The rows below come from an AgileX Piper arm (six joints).
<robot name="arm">
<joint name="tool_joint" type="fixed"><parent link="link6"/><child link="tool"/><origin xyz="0 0 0" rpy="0 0 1.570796"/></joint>
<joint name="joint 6" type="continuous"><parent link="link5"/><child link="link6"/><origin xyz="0 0.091 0" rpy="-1.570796 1.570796 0"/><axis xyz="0 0 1"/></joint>
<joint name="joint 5" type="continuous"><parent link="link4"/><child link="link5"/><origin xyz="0 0 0" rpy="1.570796 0 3.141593"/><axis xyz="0 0 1"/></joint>
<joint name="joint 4" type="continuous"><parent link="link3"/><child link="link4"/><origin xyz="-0.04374 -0.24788 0" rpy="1.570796 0 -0.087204"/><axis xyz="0 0 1"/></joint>
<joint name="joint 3" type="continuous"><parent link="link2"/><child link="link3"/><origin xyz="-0.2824 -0.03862 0" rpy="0 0 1.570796"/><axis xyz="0 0 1"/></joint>
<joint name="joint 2" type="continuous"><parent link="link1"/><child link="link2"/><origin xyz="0 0 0" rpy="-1.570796 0 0"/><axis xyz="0 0 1"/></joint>
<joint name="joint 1" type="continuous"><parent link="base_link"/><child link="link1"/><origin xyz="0 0 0.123"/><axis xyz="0 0 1"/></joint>
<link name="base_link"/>
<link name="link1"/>
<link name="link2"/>
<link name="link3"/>
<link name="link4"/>
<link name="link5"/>
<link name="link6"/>
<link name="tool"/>
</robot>
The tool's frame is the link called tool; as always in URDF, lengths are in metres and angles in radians. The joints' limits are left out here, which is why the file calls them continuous.
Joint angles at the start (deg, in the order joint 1, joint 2, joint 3, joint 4, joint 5, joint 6):
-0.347, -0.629, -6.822, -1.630, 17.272, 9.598
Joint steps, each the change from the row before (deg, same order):
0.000, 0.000, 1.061, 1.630, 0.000, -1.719
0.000, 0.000, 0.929, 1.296, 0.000, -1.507
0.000, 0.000, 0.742, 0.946, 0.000, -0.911
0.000, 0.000, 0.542, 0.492, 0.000, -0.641
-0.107, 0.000, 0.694, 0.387, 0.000, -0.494
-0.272, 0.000, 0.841, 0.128, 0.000, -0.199
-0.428, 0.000, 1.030, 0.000, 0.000, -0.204
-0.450, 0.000, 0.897, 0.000, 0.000, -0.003
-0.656, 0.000, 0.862, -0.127, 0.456, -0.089
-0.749, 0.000, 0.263, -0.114, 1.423, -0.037
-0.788, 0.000, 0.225, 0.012, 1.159, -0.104
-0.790, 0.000, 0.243, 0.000, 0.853, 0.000
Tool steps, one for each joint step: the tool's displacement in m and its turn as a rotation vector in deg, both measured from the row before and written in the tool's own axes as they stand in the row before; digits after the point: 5 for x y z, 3 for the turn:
0.00608, -0.00007, 0.00171, -0.331, 1.124, -0.167
0.00529, -0.00012, 0.00150, -0.257, 0.968, -0.266
0.00421, -0.00012, 0.00121, -0.181, 0.764, -0.001
0.00306, -0.00019, 0.00089, -0.075, 0.550, -0.164
0.00390, -0.00044, 0.00113, 0.079, 0.684, -0.098
0.00470, -0.00081, 0.00137, 0.335, 0.802, -0.019
0.00574, -0.00116, 0.00166, 0.546, 0.968, -0.111
0.00499, -0.00106, 0.00146, 0.548, 0.835, 0.099
0.00548, -0.00134, 0.00139, 0.809, 1.228, -0.057
0.00364, -0.00109, 0.00041, 0.884, 1.590, 0.037
0.00300, -0.00099, 0.00038, 0.852, 1.289, 0.118
0.00261, -0.00097, 0.00044, 0.835, 1.002, 0.228

